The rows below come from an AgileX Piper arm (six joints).
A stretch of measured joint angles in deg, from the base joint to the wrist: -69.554 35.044 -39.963 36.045 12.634 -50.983; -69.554 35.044 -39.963 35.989 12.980 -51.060; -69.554 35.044 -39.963 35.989 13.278 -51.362; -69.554 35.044 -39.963 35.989 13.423 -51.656; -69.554 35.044 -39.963 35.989 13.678 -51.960; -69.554 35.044 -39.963 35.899 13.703 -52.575; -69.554 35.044 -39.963 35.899 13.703 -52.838; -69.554 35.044 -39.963 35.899 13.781 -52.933; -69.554 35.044 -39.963 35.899 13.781 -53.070; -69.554 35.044 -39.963 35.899 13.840 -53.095; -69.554 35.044 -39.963 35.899 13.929 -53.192; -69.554 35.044 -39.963 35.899 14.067 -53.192; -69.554 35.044 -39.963 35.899 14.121 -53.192; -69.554 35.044 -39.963 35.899 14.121 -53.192; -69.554 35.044 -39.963 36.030 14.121 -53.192; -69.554 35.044 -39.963 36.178 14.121 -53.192; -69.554 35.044 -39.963 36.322 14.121 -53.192; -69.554 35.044 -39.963 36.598 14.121 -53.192; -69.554 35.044 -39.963 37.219 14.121 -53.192; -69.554 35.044 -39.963 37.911 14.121 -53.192; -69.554 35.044 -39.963 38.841 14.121 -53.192; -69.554 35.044 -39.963 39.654 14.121 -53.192
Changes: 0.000 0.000 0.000 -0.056 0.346 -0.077; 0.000 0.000 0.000 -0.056 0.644 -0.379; 0.000 0.000 0.000 -0.056 0.789 -0.673; 0.000 0.000 0.000 -0.056 1.044 -0.977; 0.000 0.000 0.000 -0.146 1.069 -1.592; 0.000 0.000 0.000 -0.146 1.069 -1.855; 0.000 0.000 0.000 -0.146 1.147 -1.950; 0.000 0.000 0.000 -0.146 1.147 -2.087; 0.000 0.000 0.000 -0.146 1.206 -2.112; 0.000 0.000 0.000 -0.146 1.295 -2.209; 0.000 0.000 0.000 -0.146 1.433 -2.209; 0.000 0.000 0.000 -0.146 1.487 -2.209; 0.000 0.000 0.000 -0.146 1.487 -2.209; 0.000 0.000 0.000 -0.015 1.487 -2.209; 0.000 0.000 0.000 0.133 1.487 -2.209; 0.000 0.000 0.000 0.277 1.487 -2.209; 0.000 0.000 0.000 0.553 1.487 -2.209; 0.000 0.000 0.000 1.174 1.487 -2.209; 0.000 0.000 0.000 1.866 1.487 -2.209; 0.000 0.000 0.000 2.796 1.487 -2.209; 0.000 0.000 0.000 3.609 1.487 -2.209
